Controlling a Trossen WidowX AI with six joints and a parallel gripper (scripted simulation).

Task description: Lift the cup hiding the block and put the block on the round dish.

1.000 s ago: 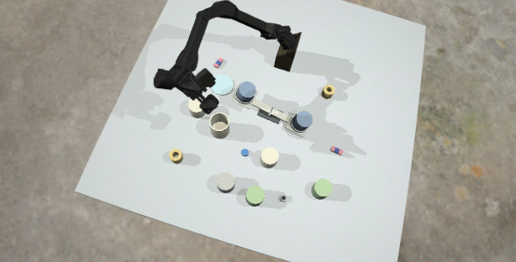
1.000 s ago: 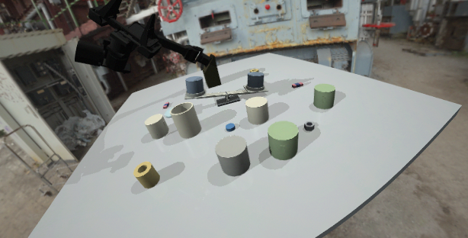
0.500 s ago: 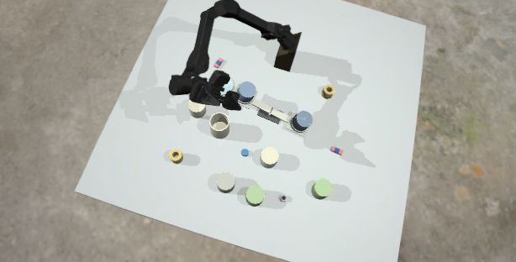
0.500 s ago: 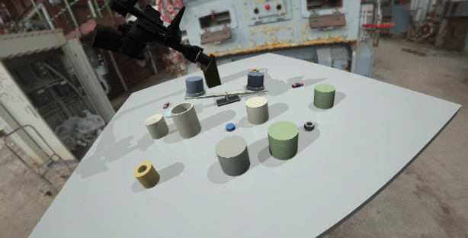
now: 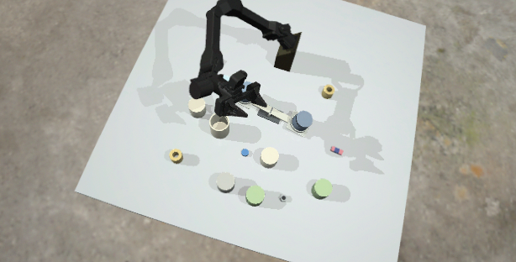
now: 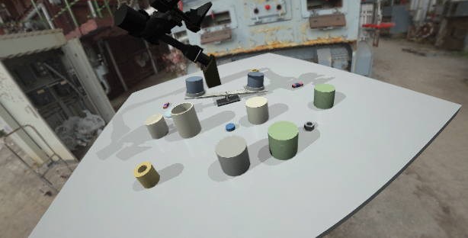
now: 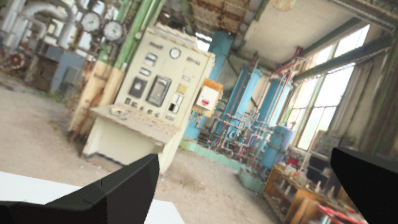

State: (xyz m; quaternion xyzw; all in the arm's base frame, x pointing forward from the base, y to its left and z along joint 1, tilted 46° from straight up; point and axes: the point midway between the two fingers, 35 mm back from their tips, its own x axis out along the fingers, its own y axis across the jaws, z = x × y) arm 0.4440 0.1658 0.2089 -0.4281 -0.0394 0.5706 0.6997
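Now: the mint-green block 350 mm below my gripper tip, 170 mm behind it and 160 mm to the left of it. The rest, counted from my gripper tip: beige cup: 350 mm below, 150 mm to the right, 30 mm behind; then blue disc: 390 mm below, 20 mm to the right, 20 mm ahead; then grey cylinder: 360 mm below, 160 mm ahead, 50 mm to the right.
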